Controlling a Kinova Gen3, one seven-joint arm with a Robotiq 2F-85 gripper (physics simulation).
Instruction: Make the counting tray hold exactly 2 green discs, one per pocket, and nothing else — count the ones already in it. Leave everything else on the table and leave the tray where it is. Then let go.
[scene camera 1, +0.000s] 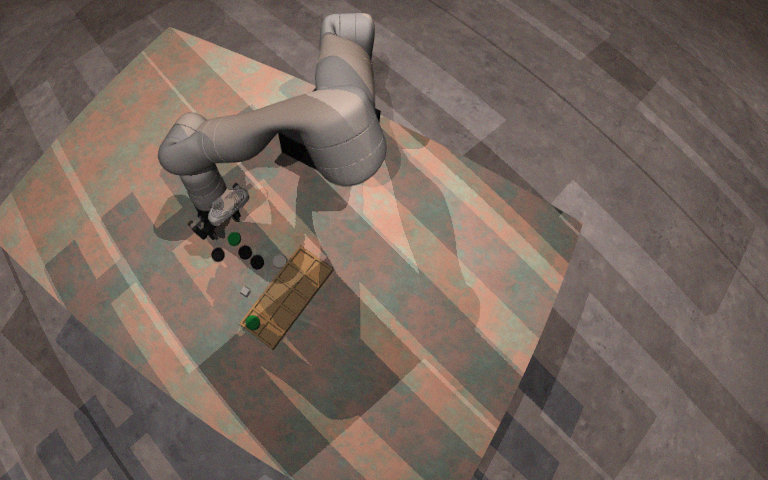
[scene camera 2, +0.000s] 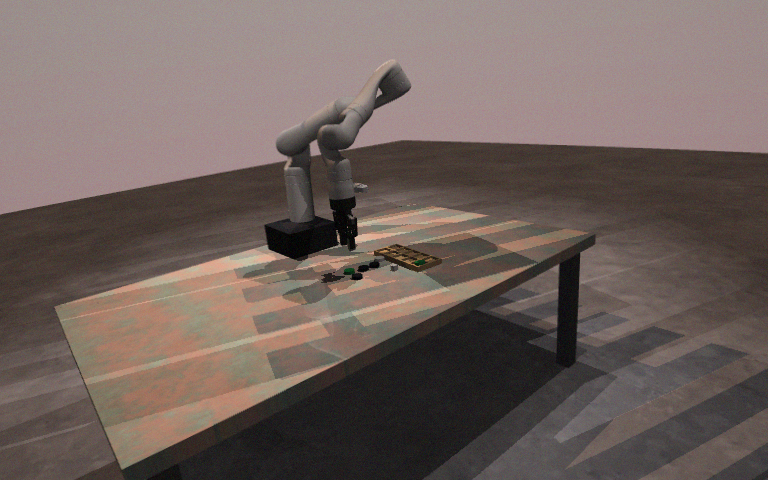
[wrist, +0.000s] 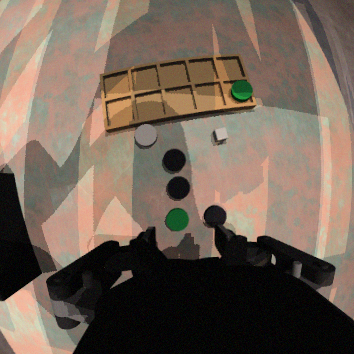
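Note:
The wooden counting tray (scene camera 1: 291, 281) (scene camera 2: 415, 268) (wrist: 135, 96) has two rows of pockets. One green disc (scene camera 1: 252, 322) (scene camera 2: 419, 262) (wrist: 242, 90) is in a corner pocket at the tray's end; the other pockets hold no discs. Another green disc (scene camera 1: 233, 238) (scene camera 2: 349, 271) (wrist: 177, 219) lies flat on the table, beside a black disc (scene camera 1: 218, 254) (scene camera 2: 356, 276) (wrist: 215, 215). My gripper (scene camera 2: 348, 247) (wrist: 184, 235) is open and empty, above the table near these two discs. In the wrist view the green disc shows just beyond the gap between the fingertips. In scene camera 1 the arm partly hides the fingers.
Two more black discs (scene camera 1: 244, 252) (scene camera 1: 257, 262) (wrist: 178, 187) (wrist: 174, 160) lie between the loose green disc and the tray. A light grey disc (scene camera 1: 279, 260) (wrist: 146, 135) lies close to the tray's long side. A small white cube (scene camera 1: 244, 291) (scene camera 2: 394, 267) (wrist: 220, 134) lies beside the tray.

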